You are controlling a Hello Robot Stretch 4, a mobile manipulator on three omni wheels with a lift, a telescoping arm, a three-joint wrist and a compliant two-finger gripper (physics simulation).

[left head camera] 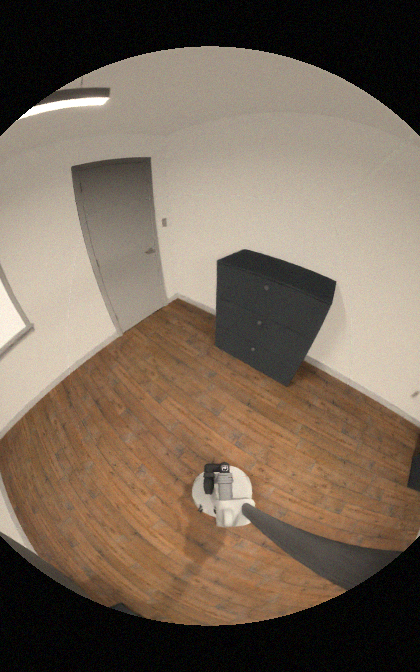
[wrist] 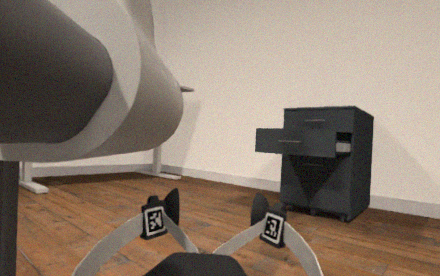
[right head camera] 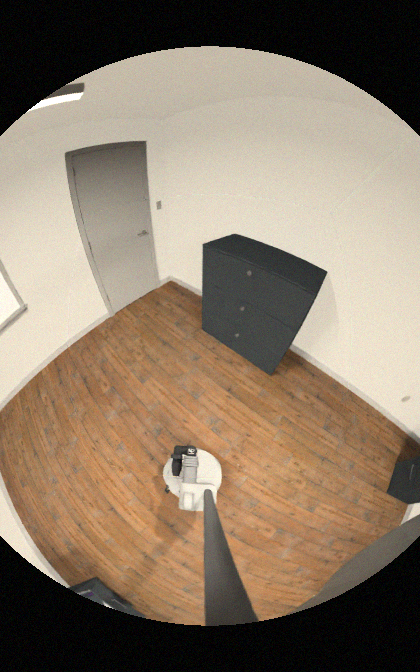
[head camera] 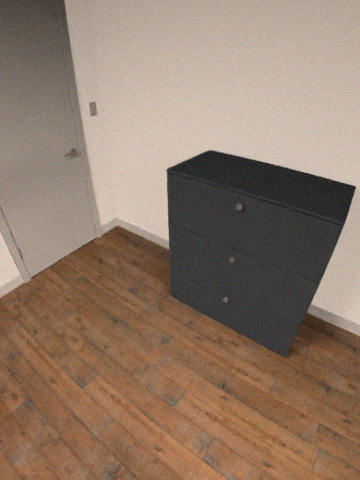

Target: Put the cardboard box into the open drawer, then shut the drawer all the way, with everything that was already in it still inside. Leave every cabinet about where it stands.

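Places are measured from the robot's base along level axes (x down, y left, z ahead), in millimetres.
Where they show: hand, tool point: [wrist: 215, 212].
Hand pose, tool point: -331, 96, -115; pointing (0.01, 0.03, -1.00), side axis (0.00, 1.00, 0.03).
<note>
After its pixels a point has its place, as x, y, z.
A small dark cabinet [wrist: 362, 165] {-285, 963, -1545} on casters stands by the wall, right of centre in the wrist view. Its second drawer [wrist: 295, 141] {-407, 443, -1176} from the top is pulled out; the top drawer is shut. The drawer's contents are mostly hidden, but something pale shows at its side gap. My gripper [wrist: 216, 210] {-331, 96, -115} is open, with nothing between its fingertips, well apart from that cabinet. The cardboard box does not show in any view.
A large dark chest [head camera: 250, 250] {-692, -409, 1138} [left head camera: 265, 320] [right head camera: 250, 305] with shut drawers stands by the wall. A grey door [head camera: 45, 150] {-972, 943, 2087} is left of it. Another dark cabinet [right head camera: 406, 481] stands at the right edge. A white table leg [wrist: 157, 161] {-133, -597, -2833} shows in the wrist view.
</note>
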